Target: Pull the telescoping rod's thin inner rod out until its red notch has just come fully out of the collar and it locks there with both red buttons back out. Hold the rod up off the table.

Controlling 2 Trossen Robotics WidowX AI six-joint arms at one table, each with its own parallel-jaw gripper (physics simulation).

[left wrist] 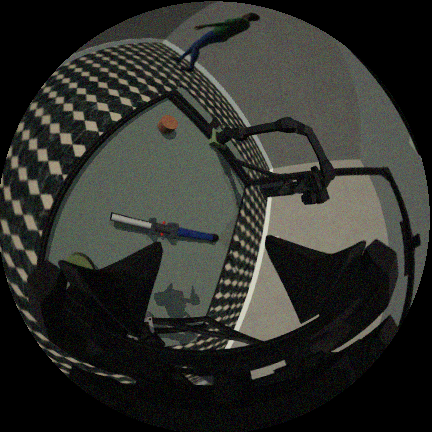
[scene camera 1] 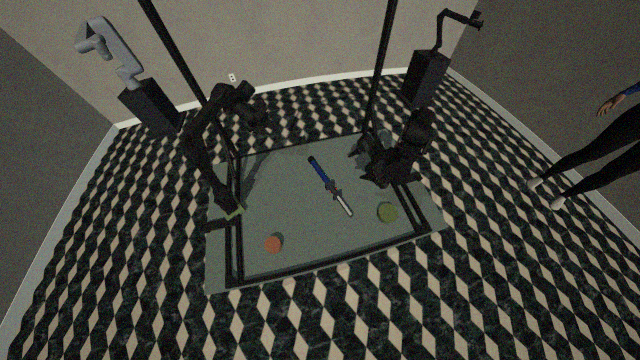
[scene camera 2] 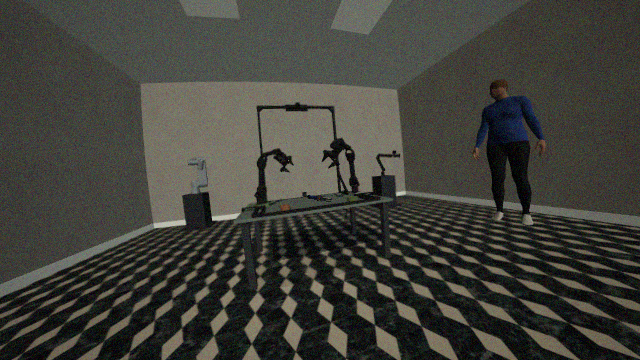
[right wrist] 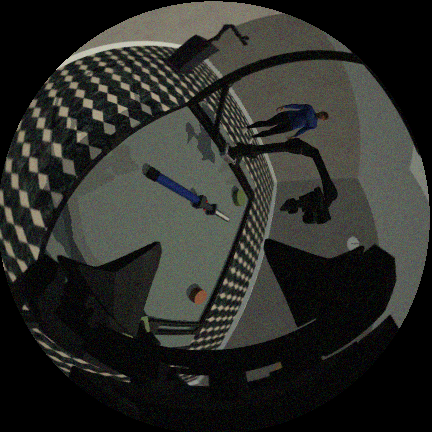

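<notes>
The telescoping rod lies on the table (scene camera 1: pixel 305 220). Its blue outer tube (scene camera 1: pixel 321 171) (left wrist: pixel 197 235) (right wrist: pixel 175 187) points to the upper left in scene camera 1, and its pale inner rod (scene camera 1: pixel 344 205) (left wrist: pixel 131 220) (right wrist: pixel 221 215) sticks out of the dark collar (scene camera 1: pixel 331 187) (left wrist: pixel 165 229) (right wrist: pixel 204 204). Red shows on both sides of the collar in the left wrist view; no red notch can be made out on the inner rod. My left gripper (scene camera 2: pixel 327 161) (left wrist: pixel 213 244) is open and empty above the table. My right gripper (scene camera 2: pixel 289 166) (right wrist: pixel 212 246) is also open and empty, above the table and apart from the rod.
An orange cylinder (scene camera 1: pixel 272 244) (left wrist: pixel 168 124) (right wrist: pixel 199 296) and a green disc (scene camera 1: pixel 387 212) (left wrist: pixel 80 261) (right wrist: pixel 241 197) stand on the table. Black rails run along its edges, and dark frame posts (scene camera 1: pixel 378 60) rise at the back.
</notes>
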